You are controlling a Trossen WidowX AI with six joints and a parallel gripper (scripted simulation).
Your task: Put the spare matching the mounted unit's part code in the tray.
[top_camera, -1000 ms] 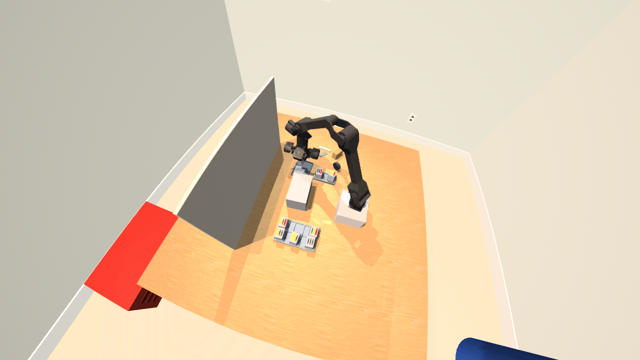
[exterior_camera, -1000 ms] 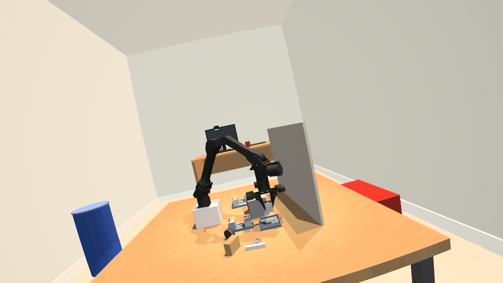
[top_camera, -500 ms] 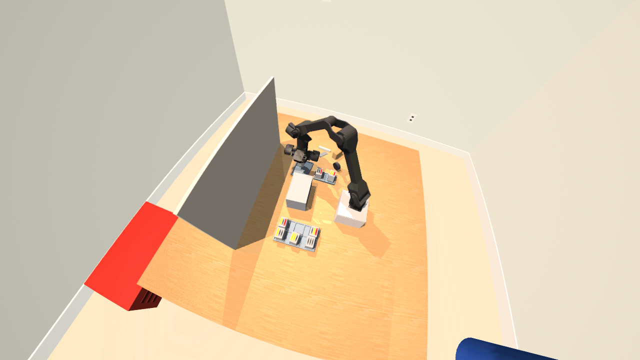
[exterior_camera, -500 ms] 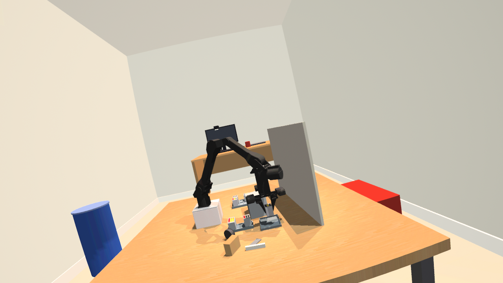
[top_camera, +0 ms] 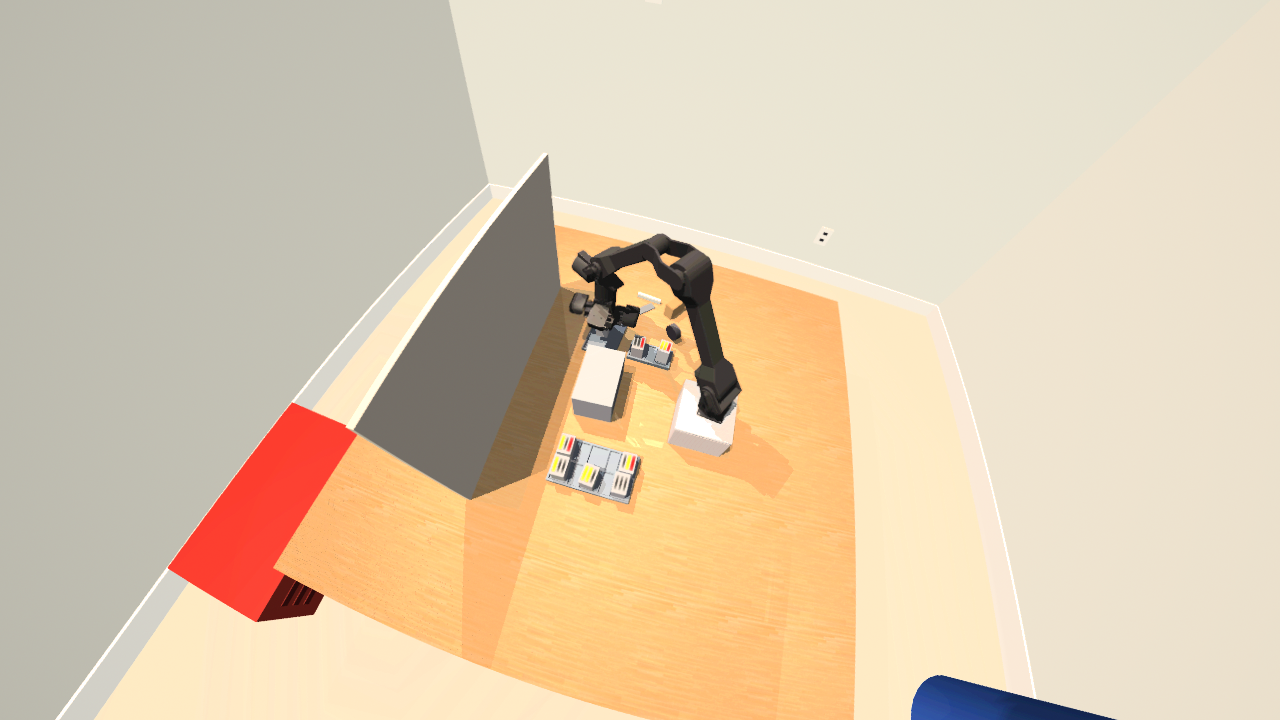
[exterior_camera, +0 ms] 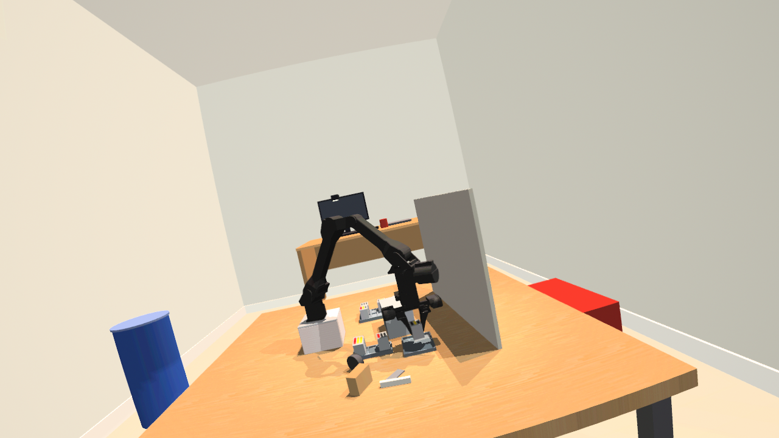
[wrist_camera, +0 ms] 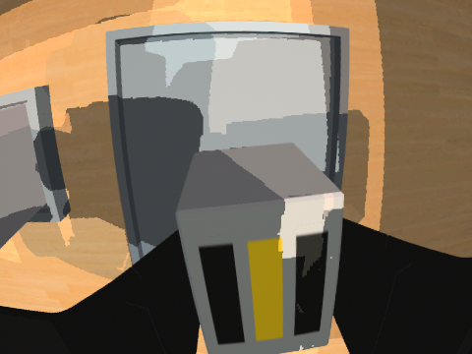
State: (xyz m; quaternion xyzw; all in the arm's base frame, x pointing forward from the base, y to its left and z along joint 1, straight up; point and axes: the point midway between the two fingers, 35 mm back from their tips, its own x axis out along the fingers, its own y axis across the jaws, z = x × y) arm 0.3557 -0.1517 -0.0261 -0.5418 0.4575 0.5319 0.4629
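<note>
Right now the shallow grey tray is 40 mm below my gripper tip and 10 mm behind it. From my gripper tip the other things lie so: mounted unit (190 mm to the left, 70 mm behind, 10 mm above); grey panel (220 mm to the left, 180 mm above, 160 mm ahead).
</note>
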